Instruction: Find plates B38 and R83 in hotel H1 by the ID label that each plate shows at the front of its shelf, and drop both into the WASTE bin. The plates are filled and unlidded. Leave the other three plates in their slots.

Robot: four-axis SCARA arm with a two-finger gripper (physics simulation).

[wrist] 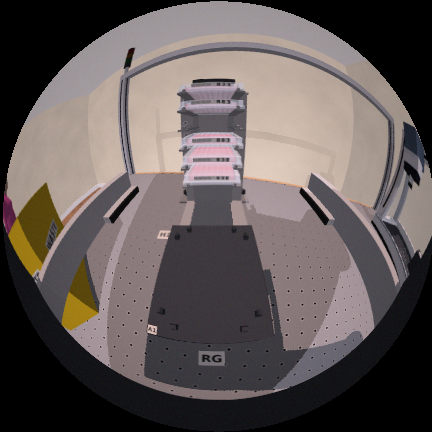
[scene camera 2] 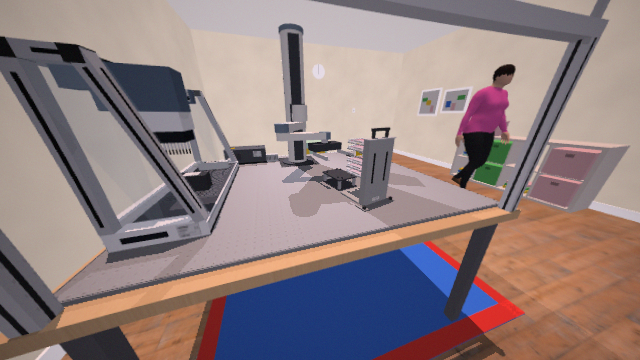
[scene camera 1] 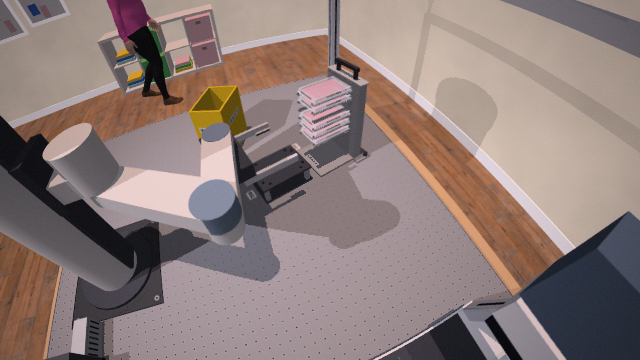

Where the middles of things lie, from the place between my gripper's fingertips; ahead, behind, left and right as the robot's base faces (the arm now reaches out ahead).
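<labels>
With the plate B83 (wrist: 196, 139), my hand is 15 cm short of it, 1 cm below it and 4 cm to the right of it. The plate B38 (wrist: 202, 156) is 15 cm ahead of my hand, 4 cm to the left of it and 1 cm below it. I see that the plate B33 (scene camera 1: 318, 92) is 10 cm above my hand, 15 cm ahead of it and 4 cm to the left of it, while the plate R83 (wrist: 199, 106) is 7 cm above my hand, 4 cm to the left of it and 15 cm ahead of it.
</labels>
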